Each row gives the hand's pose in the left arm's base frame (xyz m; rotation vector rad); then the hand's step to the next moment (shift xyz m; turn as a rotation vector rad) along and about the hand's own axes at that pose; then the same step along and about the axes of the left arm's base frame.
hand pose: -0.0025 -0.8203 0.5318 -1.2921 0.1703 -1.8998
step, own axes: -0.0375 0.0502 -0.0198 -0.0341 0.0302 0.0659
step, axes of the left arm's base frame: 0.0163 -0.0138 -0.0621 0.0758 0.0241 -0.0094
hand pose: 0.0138 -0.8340 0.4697 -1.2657 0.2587 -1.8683
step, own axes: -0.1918 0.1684 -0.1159 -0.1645 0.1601 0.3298
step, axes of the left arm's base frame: 0.0166 0.0041 -0.2798 0.3833 0.1105 -0.0482
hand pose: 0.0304 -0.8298 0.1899 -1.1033 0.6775 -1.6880
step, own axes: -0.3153 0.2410 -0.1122 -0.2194 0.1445 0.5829
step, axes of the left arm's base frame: 0.0376 0.1960 -0.3609 0.6108 0.1808 0.0549
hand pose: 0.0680 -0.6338 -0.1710 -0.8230 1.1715 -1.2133
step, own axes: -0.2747 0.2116 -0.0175 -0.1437 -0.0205 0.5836
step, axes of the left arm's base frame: 0.0522 0.3126 -0.1417 0.5647 0.0732 0.1935
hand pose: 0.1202 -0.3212 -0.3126 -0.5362 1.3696 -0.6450
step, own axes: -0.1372 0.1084 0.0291 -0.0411 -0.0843 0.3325
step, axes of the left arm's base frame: 0.0294 0.1727 0.0271 0.3172 -0.0388 0.1311
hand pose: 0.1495 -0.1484 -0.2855 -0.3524 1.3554 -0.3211
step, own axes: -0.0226 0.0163 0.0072 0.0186 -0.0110 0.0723
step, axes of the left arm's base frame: 0.0032 0.0247 0.0144 0.0742 -0.0134 0.0010
